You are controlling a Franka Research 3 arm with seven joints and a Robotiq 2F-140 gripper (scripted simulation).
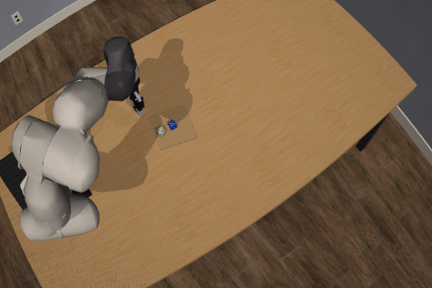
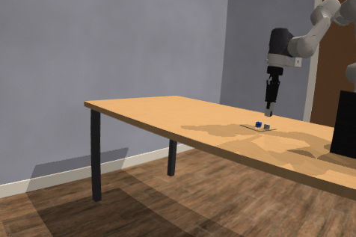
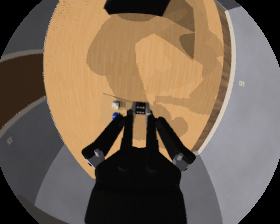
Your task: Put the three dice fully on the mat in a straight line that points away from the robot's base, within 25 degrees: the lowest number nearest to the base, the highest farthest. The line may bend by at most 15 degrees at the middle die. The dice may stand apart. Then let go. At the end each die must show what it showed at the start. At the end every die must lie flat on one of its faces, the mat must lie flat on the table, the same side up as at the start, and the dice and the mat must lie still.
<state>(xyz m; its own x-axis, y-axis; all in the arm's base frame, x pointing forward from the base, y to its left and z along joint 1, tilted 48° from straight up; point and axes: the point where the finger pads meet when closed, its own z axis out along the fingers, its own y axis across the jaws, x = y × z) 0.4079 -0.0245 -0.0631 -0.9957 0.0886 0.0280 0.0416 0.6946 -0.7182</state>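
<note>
The blue die is 8 cm ahead of my hand, 9 cm to the right of it and 10 cm below it. The rest, counted from my hand: white die (3 cm ahead, 9 cm to the right, 10 cm below); then thin tan mat (7 cm ahead, 9 cm to the right, 12 cm below); then black die (2 cm below).
</note>
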